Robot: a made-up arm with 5 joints. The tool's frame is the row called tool.
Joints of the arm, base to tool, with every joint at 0 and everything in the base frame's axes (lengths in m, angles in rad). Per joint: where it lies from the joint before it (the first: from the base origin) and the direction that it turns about. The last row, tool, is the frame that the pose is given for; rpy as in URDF.
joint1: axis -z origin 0.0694 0 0.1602
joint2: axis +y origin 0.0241 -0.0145 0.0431
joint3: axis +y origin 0.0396 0 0.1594
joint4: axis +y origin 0.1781 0 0.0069
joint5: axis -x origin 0.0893 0.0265 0
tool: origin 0 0 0 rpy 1.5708 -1.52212 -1.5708
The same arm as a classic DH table. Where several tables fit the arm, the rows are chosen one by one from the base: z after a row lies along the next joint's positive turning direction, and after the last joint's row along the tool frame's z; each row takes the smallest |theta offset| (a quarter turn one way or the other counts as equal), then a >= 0, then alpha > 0; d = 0 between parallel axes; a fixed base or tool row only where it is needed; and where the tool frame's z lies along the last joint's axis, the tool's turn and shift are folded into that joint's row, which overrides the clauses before.
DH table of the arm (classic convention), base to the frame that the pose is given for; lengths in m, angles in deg. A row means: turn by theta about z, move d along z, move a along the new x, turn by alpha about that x. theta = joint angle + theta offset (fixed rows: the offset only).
base (fixed): a 0.0694  alpha 180  d 0  theta0 0
joint1: a 0.0241  alpha 90  d -0.2033  theta0 0
joint2: a 0.1642  alpha 0  d 0  theta0 -76.05
joint3: a 0.1782  alpha 0  d 0  theta0 73.83
joint4: a 0  alpha 90  d 0.012  theta0 -87.78
joint5: a 0  alpha 0  d -0.0893  theta0 -2.79

